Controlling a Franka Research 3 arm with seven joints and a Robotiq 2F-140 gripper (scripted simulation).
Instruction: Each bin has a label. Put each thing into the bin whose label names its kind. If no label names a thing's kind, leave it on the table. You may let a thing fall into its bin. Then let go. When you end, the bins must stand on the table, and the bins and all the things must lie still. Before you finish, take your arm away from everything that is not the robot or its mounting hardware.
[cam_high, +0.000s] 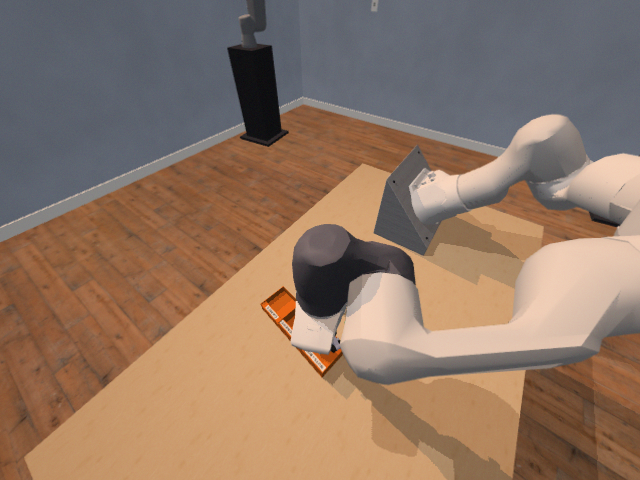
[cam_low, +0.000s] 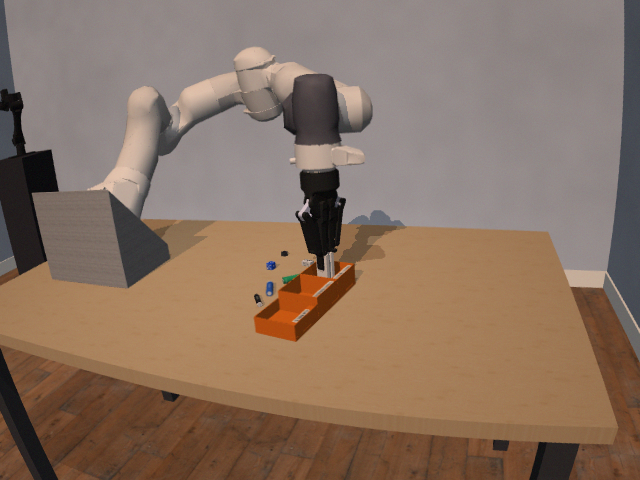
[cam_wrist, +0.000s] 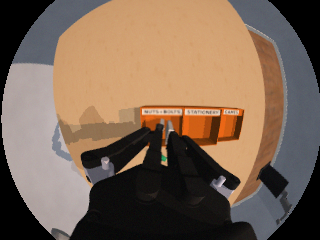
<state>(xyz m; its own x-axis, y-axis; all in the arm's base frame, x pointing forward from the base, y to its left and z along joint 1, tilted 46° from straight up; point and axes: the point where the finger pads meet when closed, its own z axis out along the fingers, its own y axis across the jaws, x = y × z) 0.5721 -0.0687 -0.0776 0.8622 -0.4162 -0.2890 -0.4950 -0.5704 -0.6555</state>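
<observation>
Right now the blue cube is 150 mm behind my hand, 110 mm to the left of it and 40 mm below it. Round my hand: black cylinder (130 mm behind, 70 mm to the right, 50 mm below); green battery (80 mm behind, 40 mm to the left, 40 mm below); blue cylinder (120 mm behind, 10 mm to the right, 40 mm below).
</observation>
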